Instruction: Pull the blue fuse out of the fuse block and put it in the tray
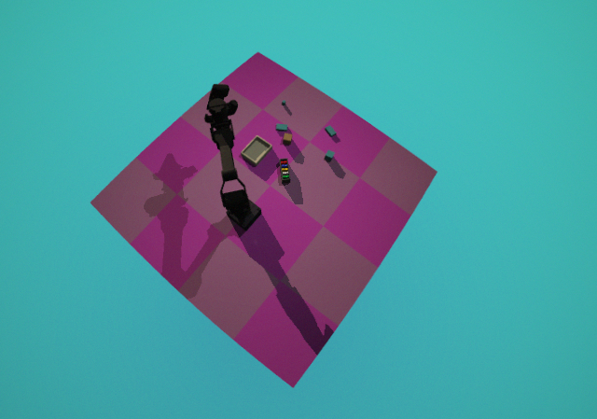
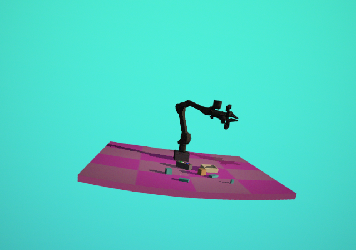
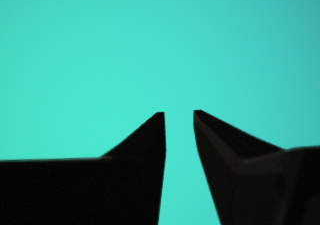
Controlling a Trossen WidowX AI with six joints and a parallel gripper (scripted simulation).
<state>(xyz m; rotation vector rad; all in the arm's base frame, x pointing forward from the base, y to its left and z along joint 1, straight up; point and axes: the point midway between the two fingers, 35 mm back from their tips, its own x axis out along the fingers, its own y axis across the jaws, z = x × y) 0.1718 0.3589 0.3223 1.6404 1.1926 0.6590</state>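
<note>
The blue fuse lies 36 cm below my gripper tip, 33 cm to the right of it and 13 cm ahead of it. Round my gripper tip: beige tray 38 cm below, 16 cm to the right, 8 cm ahead.
</note>
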